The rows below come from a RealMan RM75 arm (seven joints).
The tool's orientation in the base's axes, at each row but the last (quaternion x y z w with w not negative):
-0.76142 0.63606 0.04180 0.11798
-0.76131 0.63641 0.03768 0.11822
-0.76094 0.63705 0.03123 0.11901
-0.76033 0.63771 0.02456 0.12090
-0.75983 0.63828 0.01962 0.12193
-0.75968 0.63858 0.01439 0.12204
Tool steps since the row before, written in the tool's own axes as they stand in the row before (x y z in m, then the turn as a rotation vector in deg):
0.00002 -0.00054 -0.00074 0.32 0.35 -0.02
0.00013 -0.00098 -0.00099 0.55 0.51 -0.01
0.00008 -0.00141 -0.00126 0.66 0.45 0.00
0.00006 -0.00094 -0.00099 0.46 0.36 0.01
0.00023 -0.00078 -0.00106 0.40 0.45 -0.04
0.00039 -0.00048 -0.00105 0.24 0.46 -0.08
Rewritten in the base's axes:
0.00047 -0.00010 0.00078 -0.28 -0.37 -0.09
0.00089 -0.00019 0.00106 -0.40 -0.61 -0.17
0.00126 -0.00013 0.00141 -0.32 -0.71 -0.20
0.00081 -0.00012 0.00109 -0.26 -0.50 -0.15
0.00067 -0.00032 0.00111 -0.37 -0.46 -0.11
0.00040 -0.00052 0.00103 -0.41 -0.32 -0.04

